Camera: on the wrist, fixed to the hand. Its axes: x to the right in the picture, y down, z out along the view.
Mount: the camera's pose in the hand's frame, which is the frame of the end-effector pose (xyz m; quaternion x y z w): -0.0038 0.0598 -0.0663 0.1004 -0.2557 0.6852 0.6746
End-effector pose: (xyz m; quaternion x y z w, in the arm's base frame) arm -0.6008 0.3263 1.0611 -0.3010 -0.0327 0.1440 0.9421
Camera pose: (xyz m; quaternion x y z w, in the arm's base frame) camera -0.6097 0.3347 0.9726 -0.0941 -0.0423 0.8229 0.5587
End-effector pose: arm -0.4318 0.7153 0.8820 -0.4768 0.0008 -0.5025 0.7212
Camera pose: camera -0.4222 0.6749 0.8029 -0.3772 0.0924 0.2770 0.8789
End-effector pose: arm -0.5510 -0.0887 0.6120 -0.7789 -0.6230 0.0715 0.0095
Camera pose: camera -0.4857 -0.1008 0.6718 0.9331 -0.1182 -0.3164 0.1237
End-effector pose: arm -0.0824 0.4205 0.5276 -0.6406 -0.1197 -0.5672 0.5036
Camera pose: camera -0.0805 0.3426 0.4839 -0.6086 0.1725 0.1382 0.7621
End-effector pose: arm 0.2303 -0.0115 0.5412 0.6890 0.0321 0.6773 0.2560
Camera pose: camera 0.1489 -0.0443 0.5582 -0.6857 0.4479 -0.4529 0.3523
